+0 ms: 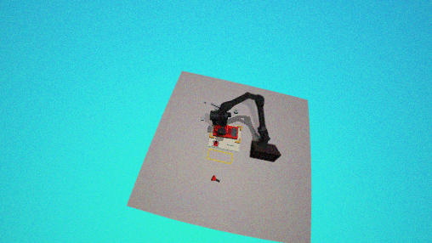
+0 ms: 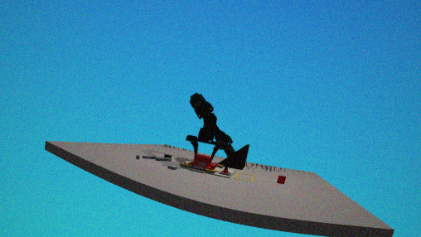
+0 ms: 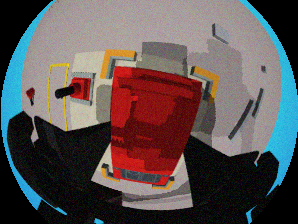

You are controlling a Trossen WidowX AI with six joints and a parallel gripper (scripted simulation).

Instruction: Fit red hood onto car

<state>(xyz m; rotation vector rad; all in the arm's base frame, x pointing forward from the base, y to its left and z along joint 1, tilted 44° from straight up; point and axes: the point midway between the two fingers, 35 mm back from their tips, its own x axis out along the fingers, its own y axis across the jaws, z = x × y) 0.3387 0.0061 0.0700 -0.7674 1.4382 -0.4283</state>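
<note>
The red hood lies 1 cm above my gripper tip. From my gripper tip the other things lie so: white jig: 4 cm behind, 2 cm to the left, 4 cm below.
</note>
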